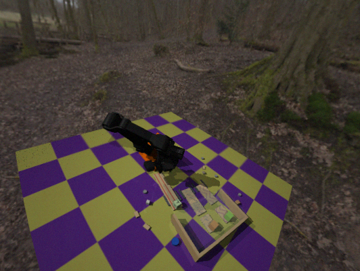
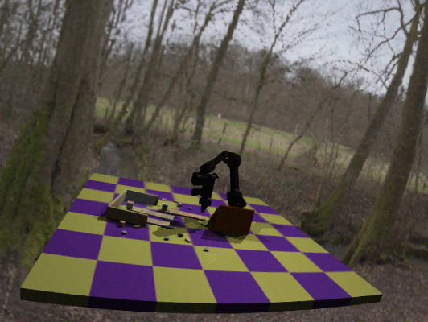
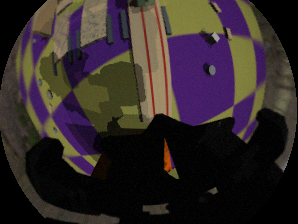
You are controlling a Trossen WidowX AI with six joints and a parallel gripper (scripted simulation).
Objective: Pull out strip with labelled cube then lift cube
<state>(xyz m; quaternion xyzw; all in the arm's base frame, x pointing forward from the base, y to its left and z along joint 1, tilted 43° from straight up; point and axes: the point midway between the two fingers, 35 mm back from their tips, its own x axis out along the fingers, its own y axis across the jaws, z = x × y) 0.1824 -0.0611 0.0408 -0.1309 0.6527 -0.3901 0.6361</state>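
My gripper tip is now 90 mm short of the strip, 30 mm to the left of it and 30 mm above it. Also, from my gripper tip: blue disc: 290 mm ahead, 200 mm to the right, 30 mm below; then labelled cube: 190 mm ahead, 70 mm to the right, 10 mm below.
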